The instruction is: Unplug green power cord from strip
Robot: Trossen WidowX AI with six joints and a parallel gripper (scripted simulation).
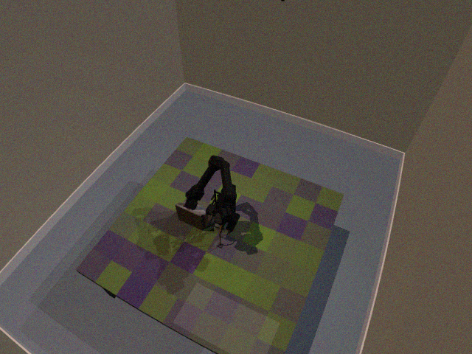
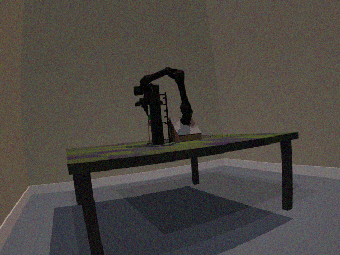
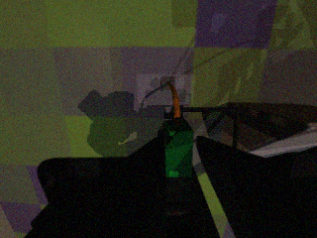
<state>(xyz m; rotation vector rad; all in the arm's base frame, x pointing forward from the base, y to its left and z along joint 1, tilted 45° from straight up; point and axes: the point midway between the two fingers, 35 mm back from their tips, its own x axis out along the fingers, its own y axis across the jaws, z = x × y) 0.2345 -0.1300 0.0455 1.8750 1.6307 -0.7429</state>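
Right now the green plug is 30 mm to the left of my gripper tip.
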